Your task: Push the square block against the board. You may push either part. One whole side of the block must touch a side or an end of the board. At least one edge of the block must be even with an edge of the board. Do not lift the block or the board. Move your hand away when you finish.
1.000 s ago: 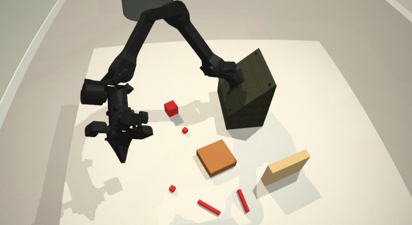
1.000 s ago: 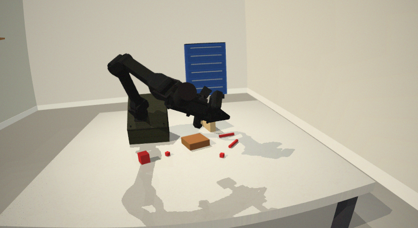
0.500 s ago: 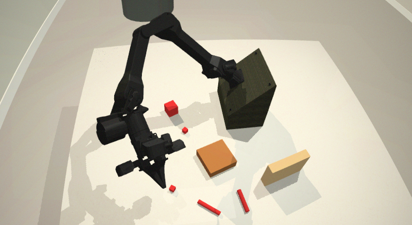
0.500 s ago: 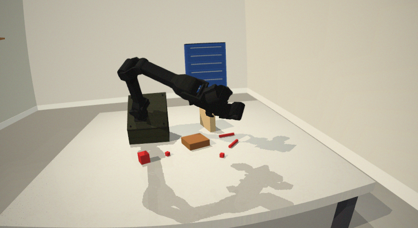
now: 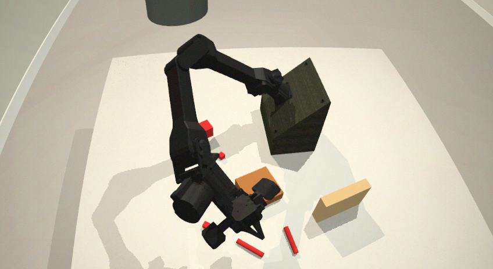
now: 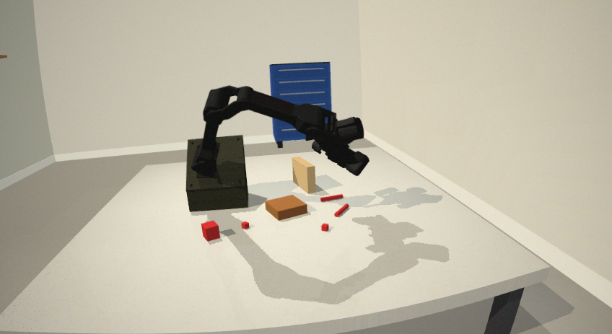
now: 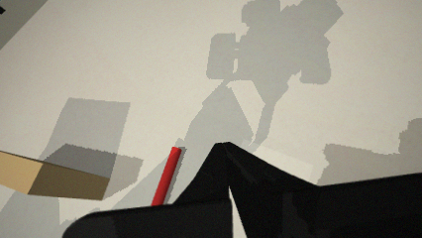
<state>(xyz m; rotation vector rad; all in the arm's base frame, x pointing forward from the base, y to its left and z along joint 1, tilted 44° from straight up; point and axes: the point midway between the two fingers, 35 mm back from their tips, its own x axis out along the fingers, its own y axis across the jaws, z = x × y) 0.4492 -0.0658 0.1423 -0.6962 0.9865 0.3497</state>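
My gripper tip is 120 mm past the tan board, 250 mm to the right of it and 100 mm above it. The rest, counted from my gripper tip: red cube (430 mm behind, 120 mm to the right, 130 mm below); orange square block (200 mm behind, 30 mm to the left, 130 mm below).
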